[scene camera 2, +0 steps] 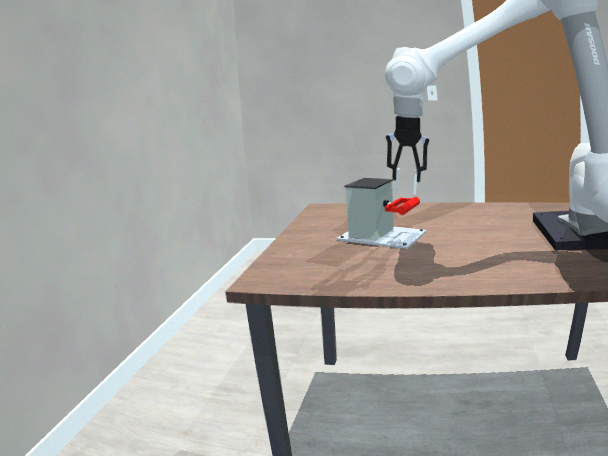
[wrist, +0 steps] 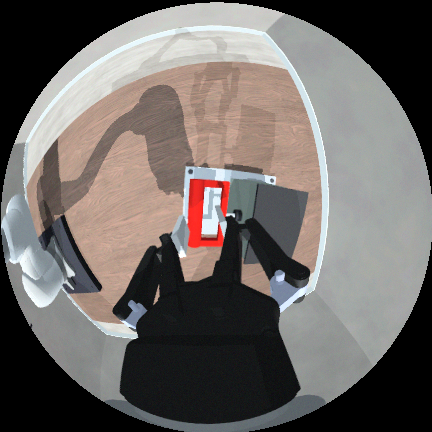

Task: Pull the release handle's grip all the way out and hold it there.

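Note:
The release handle's red grip (scene camera 2: 410, 205) (wrist: 195, 215) is a rectangular loop with a thick outer bar. It stands out sideways from the grey-green box (scene camera 2: 370, 214) (wrist: 243, 192), near a black collar (scene camera 2: 386, 203) (wrist: 238, 215) on the box's side. How far its travel goes does not show. My gripper (scene camera 2: 406, 192) (wrist: 201, 218) points straight down over the grip, its fingers partly apart with nothing between them. In the scene view the pale fingertips end just above the red loop. In the wrist view one fingertip is on the outer-bar side, the other toward the box.
The box has a dark top (scene camera 2: 369, 183) (wrist: 280, 222) close beside the finger on its side. It stands on a white base plate (scene camera 2: 414, 235) (wrist: 210, 173) with bolts at its corners, on the wooden table (scene camera 2: 480, 280) (wrist: 165, 220). The robot's dark base (scene camera 2: 550, 235) is at the right.

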